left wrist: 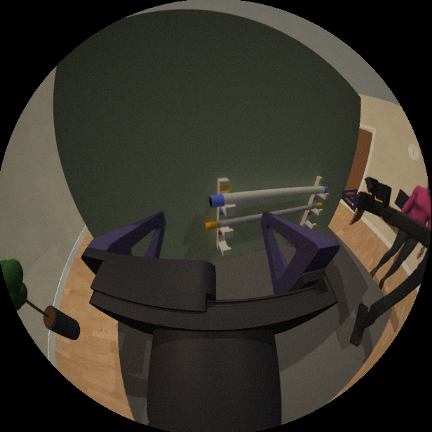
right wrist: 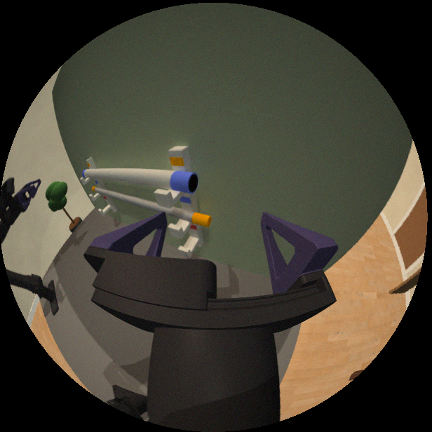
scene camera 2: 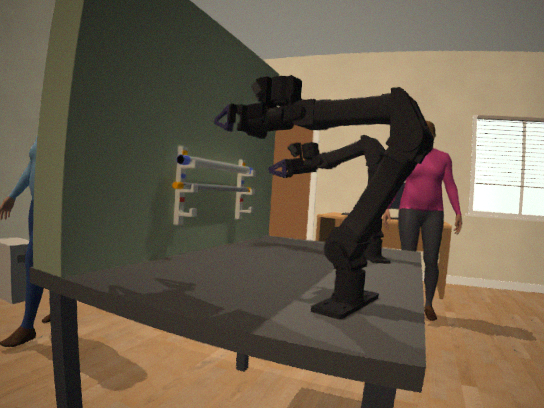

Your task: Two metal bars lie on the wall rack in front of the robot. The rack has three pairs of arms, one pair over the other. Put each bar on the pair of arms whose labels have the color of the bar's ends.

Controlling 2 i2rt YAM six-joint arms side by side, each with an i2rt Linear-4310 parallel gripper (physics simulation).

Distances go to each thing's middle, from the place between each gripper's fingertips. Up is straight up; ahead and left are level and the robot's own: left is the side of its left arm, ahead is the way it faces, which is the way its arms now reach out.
I see the blue-ended bar (right wrist: 184,181) 30 cm to the left of my right hand, 7 cm ahead of it and 1 cm below it. Also, from my right hand: yellow-ended bar (right wrist: 195,217) (29 cm to the left, 9 cm below, 8 cm ahead).
Now: the blue-ended bar 17 cm ahead of my left hand, 29 cm to the right of it and 9 cm below it. The rest, counted from my left hand: yellow-ended bar 18 cm ahead, 29 cm to the right, 18 cm below.
